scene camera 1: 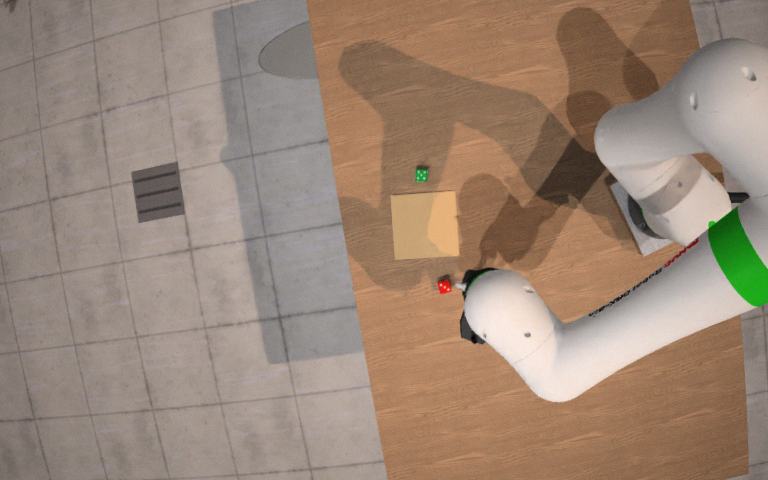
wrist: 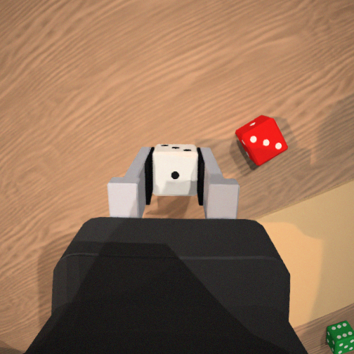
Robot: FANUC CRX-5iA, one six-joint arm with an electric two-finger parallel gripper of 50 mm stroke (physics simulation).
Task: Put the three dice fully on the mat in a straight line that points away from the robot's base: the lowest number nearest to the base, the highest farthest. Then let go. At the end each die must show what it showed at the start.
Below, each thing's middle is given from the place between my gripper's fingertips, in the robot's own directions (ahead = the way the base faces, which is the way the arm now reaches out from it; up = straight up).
I see my gripper 14 cm to the left of the tan mat (scene camera 1: 424, 225), 10 cm short of it and 4 cm above it. The rest, counted from my hand: white die (wrist: 174, 166) right at my hand; red die (wrist: 261, 138) 6 cm ahead, 3 cm below, 1 cm to the right.
